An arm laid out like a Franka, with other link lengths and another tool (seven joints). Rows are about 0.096 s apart.
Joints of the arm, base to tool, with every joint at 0 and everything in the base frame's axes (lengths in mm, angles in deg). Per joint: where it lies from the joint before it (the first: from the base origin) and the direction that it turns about. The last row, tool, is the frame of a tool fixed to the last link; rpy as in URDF.
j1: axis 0 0 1 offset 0 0 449.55
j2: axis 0 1 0 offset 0 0 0
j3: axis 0 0 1 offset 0 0 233.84
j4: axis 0 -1 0 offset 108.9 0 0
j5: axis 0 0 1 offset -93.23 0 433.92
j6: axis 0 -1 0 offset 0 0 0
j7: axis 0 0 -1 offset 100.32 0 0
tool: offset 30 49 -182.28 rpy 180 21.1 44.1
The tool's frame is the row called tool.
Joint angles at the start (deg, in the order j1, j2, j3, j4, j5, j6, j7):
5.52, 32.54, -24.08, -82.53, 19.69, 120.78, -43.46
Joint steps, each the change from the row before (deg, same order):
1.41, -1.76, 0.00, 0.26, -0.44, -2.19, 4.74
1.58, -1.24, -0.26, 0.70, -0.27, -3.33, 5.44
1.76, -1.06, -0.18, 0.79, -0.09, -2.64, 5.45
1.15, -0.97, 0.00, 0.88, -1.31, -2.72, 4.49
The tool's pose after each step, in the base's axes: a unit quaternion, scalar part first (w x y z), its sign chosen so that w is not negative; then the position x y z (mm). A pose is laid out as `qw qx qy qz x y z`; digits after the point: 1 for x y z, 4 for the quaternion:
0.1165 0.8569 0.4968 -0.0734 767.7 -112.3 373.7
0.0953 0.8718 0.4736 -0.0816 770.3 -91.2 390.7
0.0777 0.8853 0.4501 -0.0868 774.2 -67.5 407.5
0.0694 0.8937 0.4320 -0.0994 774.4 -52.2 421.8

